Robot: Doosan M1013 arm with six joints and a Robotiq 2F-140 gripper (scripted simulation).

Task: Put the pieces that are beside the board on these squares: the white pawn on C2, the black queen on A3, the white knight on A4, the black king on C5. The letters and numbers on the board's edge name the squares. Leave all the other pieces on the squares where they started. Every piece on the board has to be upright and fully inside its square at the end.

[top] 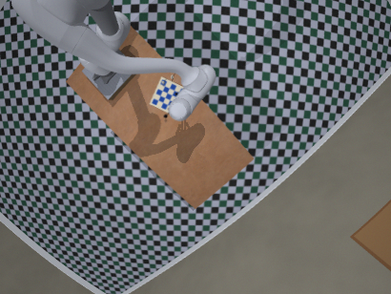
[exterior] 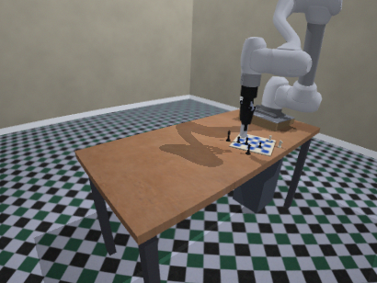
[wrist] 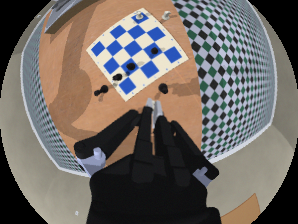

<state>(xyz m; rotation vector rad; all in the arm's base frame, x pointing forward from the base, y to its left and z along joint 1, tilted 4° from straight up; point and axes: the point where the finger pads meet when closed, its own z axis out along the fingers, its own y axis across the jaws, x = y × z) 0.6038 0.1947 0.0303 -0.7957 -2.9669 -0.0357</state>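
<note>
My gripper is now 14 cm past the blue-and-white chessboard, 12 cm above it and 2 cm to the left of it. From my hand the other things lie so: black chess piece (13 cm to the right, 9 cm below, 5 cm behind); then small white piece (3 cm below); then white knight (23 cm behind, 10 cm to the left, 10 cm below).
</note>
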